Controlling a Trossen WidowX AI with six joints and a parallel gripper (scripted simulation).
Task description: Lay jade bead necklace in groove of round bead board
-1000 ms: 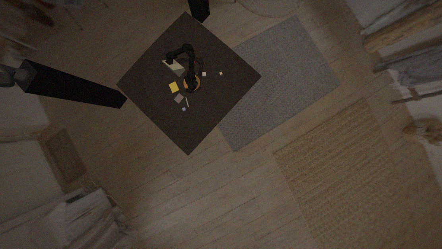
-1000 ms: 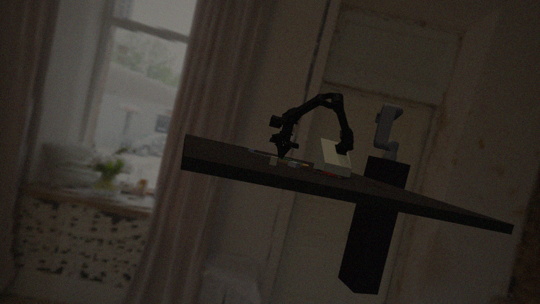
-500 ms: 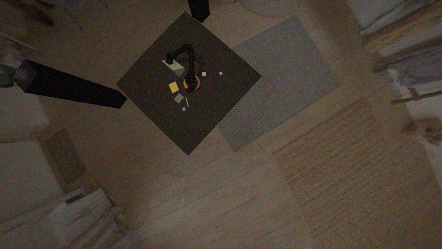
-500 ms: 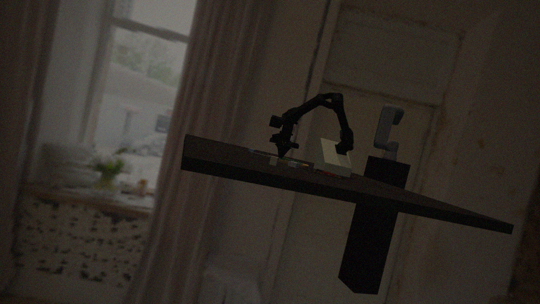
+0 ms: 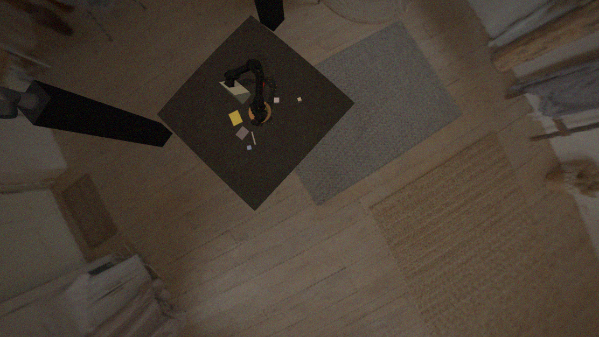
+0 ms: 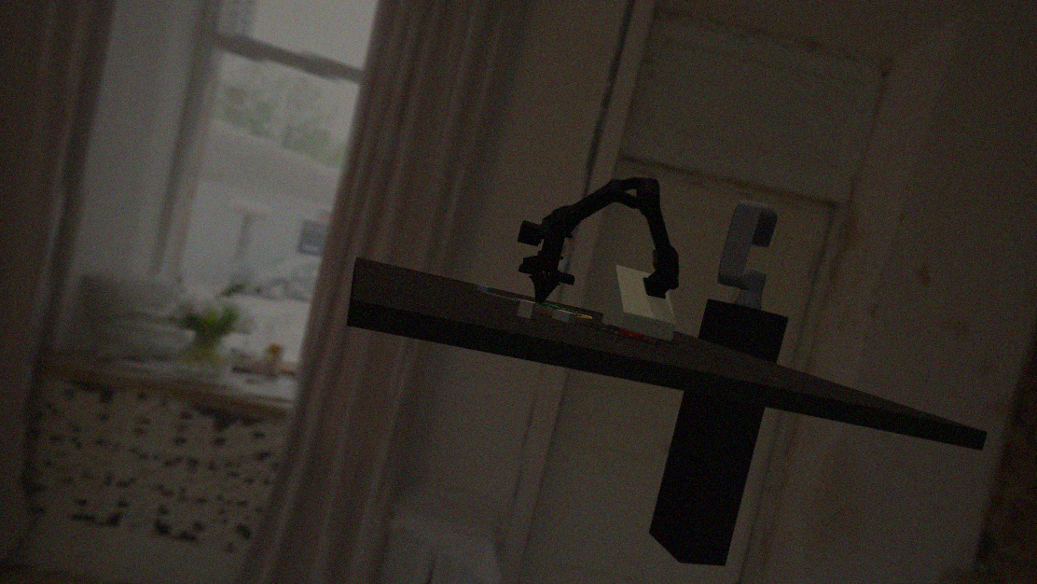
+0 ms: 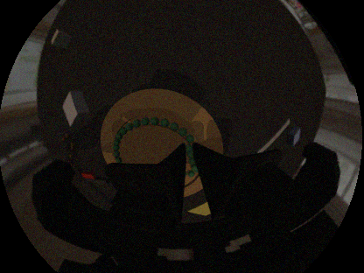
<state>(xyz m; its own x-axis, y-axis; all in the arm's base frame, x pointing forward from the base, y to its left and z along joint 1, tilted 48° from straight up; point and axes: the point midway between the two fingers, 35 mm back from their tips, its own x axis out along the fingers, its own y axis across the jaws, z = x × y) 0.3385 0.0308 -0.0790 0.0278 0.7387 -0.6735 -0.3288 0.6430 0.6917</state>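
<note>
The round bead board is 40 mm to the left of my gripper tip, 40 mm behind it and 10 mm below it. Also, from my gripper tip: white stick (180 mm to the right, 60 mm ahead, 20 mm below); then grey-white block (210 mm to the left, 10 mm below, 10 mm ahead); then grey square (210 mm to the right, 50 mm behind, 20 mm below).
</note>
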